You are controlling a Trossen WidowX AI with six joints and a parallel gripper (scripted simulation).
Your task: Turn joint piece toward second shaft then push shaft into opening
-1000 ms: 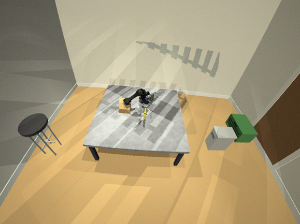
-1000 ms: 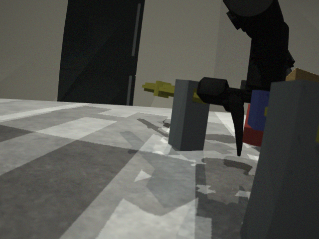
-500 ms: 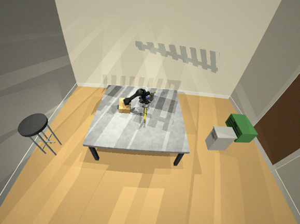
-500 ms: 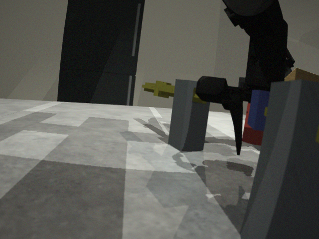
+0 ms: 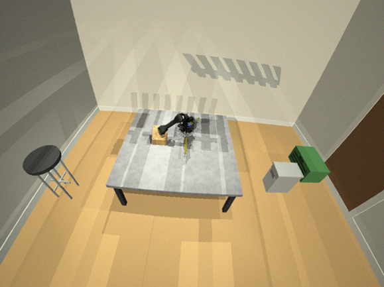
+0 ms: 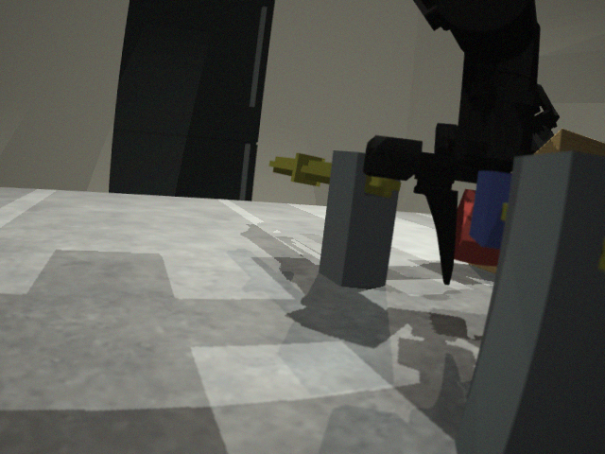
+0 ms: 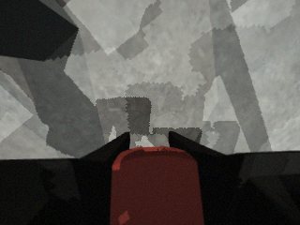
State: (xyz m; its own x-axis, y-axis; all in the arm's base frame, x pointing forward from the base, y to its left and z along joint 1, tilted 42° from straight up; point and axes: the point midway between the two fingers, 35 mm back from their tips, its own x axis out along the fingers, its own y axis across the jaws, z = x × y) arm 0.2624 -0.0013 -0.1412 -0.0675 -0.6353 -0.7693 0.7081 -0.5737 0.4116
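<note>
Right now the red square joint piece is 50 mm above my gripper tip, 10 mm to the left of it and 10 mm ahead of it.
</note>
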